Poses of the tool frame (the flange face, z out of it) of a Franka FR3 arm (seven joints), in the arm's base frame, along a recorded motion.
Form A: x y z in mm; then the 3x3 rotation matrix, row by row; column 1 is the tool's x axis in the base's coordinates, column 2 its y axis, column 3 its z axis. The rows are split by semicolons.
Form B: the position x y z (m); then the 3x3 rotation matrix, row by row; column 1 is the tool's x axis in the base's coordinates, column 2 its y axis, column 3 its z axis. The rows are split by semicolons. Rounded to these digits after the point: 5 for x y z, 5 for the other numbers.
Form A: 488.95 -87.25 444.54; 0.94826 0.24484 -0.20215; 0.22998 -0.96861 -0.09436; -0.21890 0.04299 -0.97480
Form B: 0.48895 -0.08725 0.44454; 0.94826 0.24484 -0.20215; 0.22998 -0.96861 -0.09436; -0.21890 0.04299 -0.97480
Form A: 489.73 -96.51 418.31; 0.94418 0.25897 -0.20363; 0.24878 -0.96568 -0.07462; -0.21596 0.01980 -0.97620
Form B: 0.48973 -0.09651 0.41831; 0.94418 0.25897 -0.20363; 0.24878 -0.96568 -0.07462; -0.21596 0.01980 -0.97620
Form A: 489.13 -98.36 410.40; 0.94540 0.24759 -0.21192; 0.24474 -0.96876 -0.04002; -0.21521 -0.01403 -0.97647
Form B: 0.48913 -0.09836 0.41040; 0.94540 0.24759 -0.21192; 0.24474 -0.96876 -0.04002; -0.21521 -0.01403 -0.97647
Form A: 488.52 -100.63 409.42; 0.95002 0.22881 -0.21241; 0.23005 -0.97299 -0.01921; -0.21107 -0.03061 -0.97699
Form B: 0.48852 -0.10063 0.40942; 0.95002 0.22881 -0.21241; 0.23005 -0.97299 -0.01921; -0.21107 -0.03061 -0.97699
